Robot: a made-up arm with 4 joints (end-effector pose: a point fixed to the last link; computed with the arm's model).
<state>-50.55 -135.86 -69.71 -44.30</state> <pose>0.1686 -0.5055 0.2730 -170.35 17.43 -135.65</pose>
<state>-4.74 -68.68 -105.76 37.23</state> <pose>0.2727 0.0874 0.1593 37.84 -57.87 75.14</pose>
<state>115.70 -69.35 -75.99 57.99</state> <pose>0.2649 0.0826 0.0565 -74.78 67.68 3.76</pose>
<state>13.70 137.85 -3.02 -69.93</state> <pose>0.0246 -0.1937 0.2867 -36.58 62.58 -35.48</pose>
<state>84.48 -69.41 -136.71 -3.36</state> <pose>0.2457 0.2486 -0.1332 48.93 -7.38 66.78</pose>
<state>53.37 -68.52 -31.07 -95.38</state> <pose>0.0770 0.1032 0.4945 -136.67 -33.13 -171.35</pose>
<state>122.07 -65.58 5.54 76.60</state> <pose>-0.0363 0.2482 0.1627 -123.29 -10.37 -6.45</pose>
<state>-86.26 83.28 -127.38 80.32</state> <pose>-0.2513 -0.4355 0.1995 -108.27 -50.83 13.54</pose>
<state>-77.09 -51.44 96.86 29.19</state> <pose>-0.1614 -0.3565 0.1394 -15.55 18.14 -58.35</pose>
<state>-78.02 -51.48 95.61 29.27</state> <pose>-0.1616 -0.3590 0.1282 -13.73 19.16 -57.62</pose>
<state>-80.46 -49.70 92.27 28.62</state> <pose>-0.1581 -0.3720 0.0995 -9.01 21.04 -53.64</pose>
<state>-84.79 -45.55 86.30 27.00</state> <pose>-0.1472 -0.3929 0.0465 0.05 23.28 -45.41</pose>
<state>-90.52 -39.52 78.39 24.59</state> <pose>-0.1270 -0.4083 -0.0267 13.20 24.35 -34.06</pose>
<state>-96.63 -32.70 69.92 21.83</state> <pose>-0.0999 -0.4064 -0.1053 28.03 23.10 -22.44</pose>
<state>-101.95 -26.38 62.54 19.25</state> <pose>-0.0731 -0.3890 -0.1704 40.99 20.17 -13.34</pose>
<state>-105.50 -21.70 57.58 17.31</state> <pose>-0.0537 -0.3699 -0.2105 49.51 17.26 -7.84</pose>
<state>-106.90 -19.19 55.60 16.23</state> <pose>-0.0439 -0.3617 -0.2257 52.79 15.61 -5.50</pose>
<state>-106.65 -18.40 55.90 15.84</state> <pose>-0.0416 -0.3654 -0.2237 52.17 15.19 -5.18</pose>
